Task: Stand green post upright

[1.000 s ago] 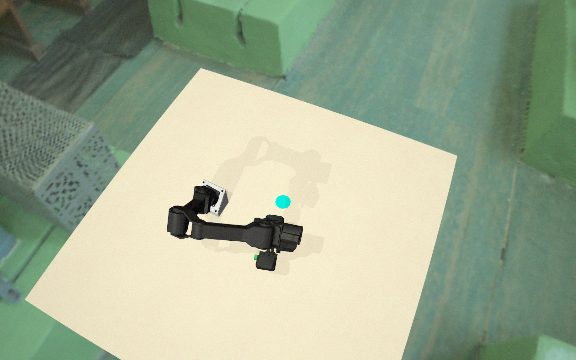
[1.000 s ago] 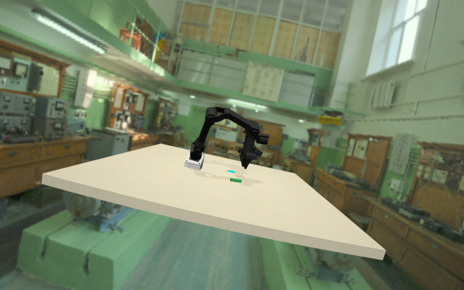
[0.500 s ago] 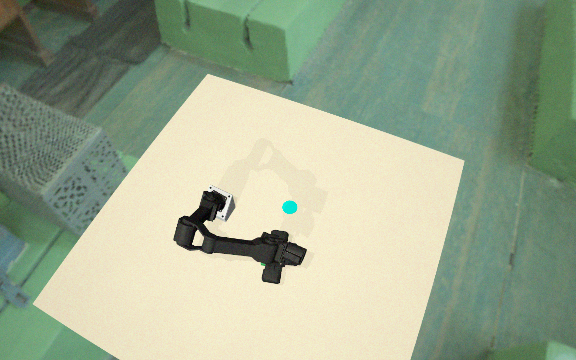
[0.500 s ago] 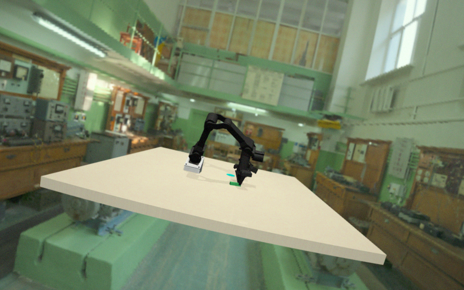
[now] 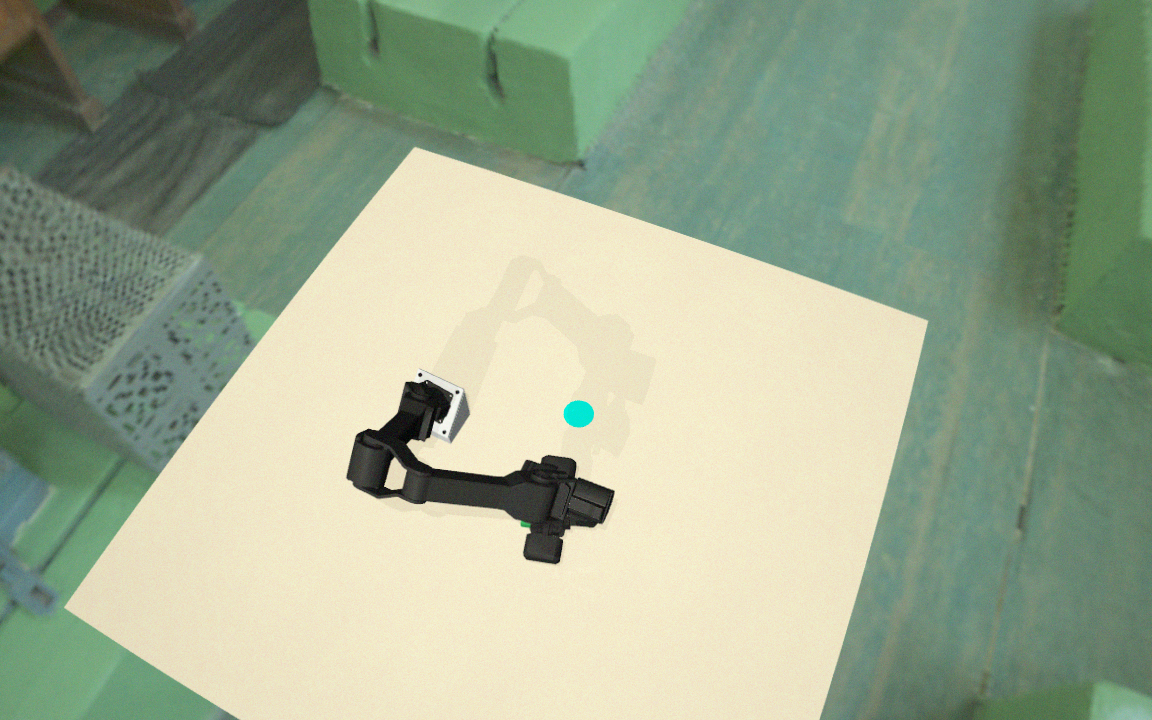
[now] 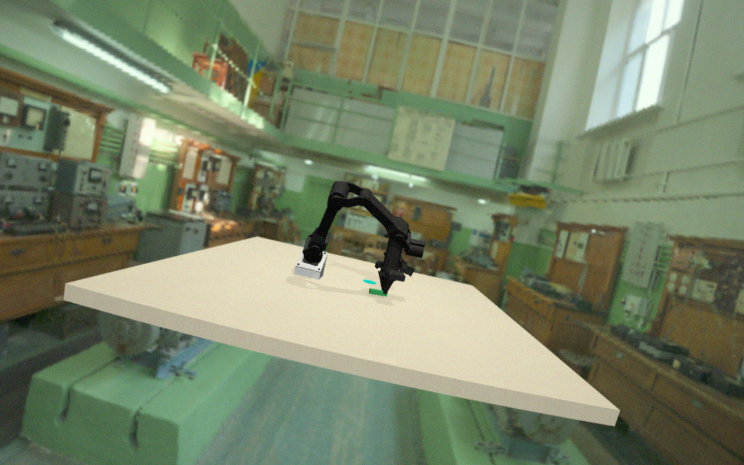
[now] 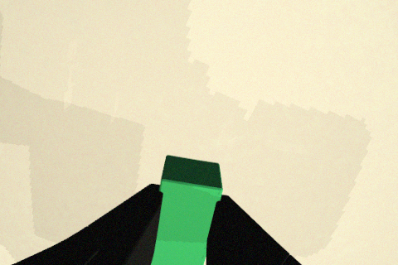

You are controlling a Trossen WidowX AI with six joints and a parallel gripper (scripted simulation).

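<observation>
The cyan circle is 8 cm behind my gripper tip, 23 cm to the left of it and 2 cm below it. The rest, counted from my gripper tip: green post (2 cm behind, 1 cm to the right).
</observation>
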